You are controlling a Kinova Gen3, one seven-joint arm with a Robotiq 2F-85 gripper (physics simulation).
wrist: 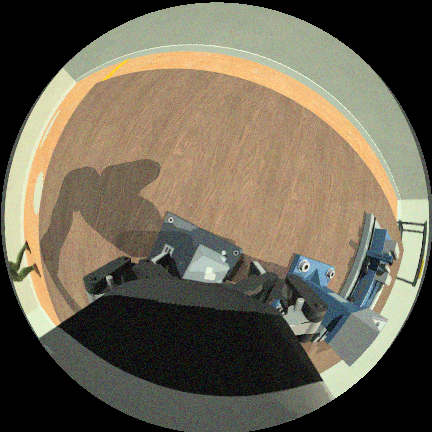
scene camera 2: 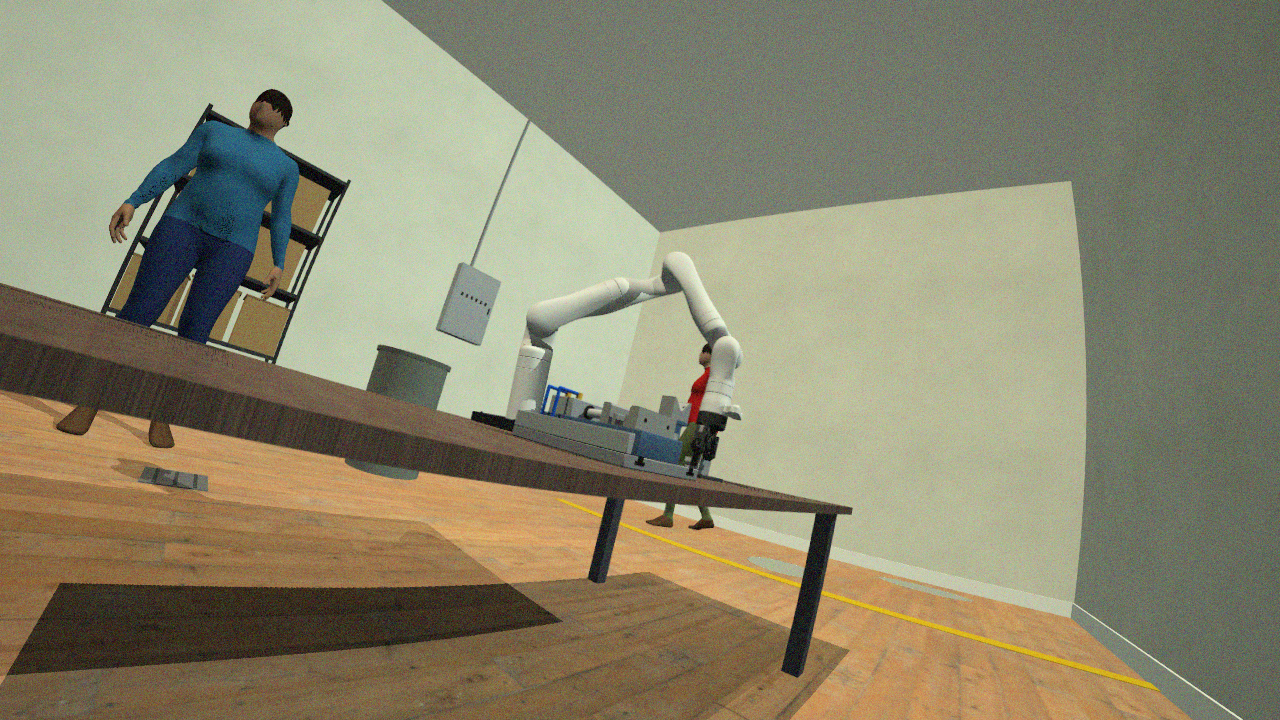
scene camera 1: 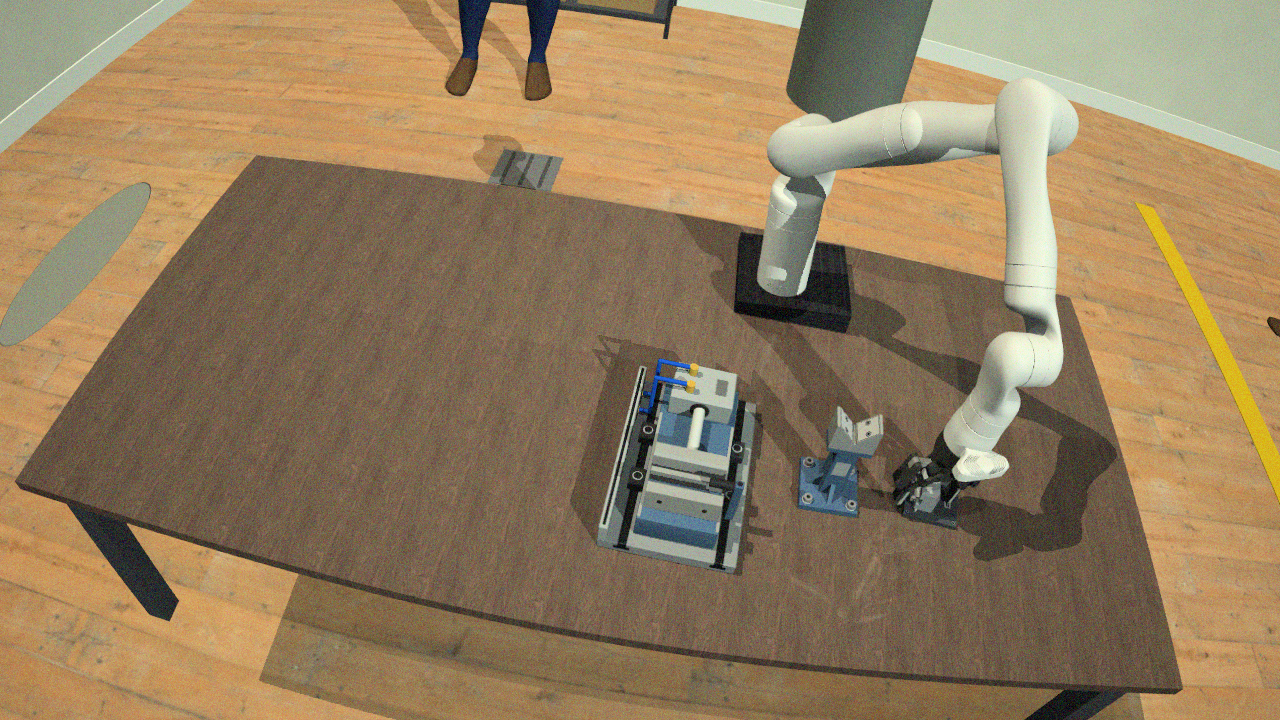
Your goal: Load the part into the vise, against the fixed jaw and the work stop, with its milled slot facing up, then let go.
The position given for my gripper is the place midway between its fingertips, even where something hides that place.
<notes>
My gripper (scene camera 1: 921,499) is open and holds nothing. Also in view: a grey part (wrist: 206,265). Further things: a work stop (scene camera 1: 841,496).
My gripper is seen too in the wrist view (wrist: 208,266) and in scene camera 2 (scene camera 2: 698,471). The work stop shows as well in the wrist view (wrist: 337,312).
</notes>
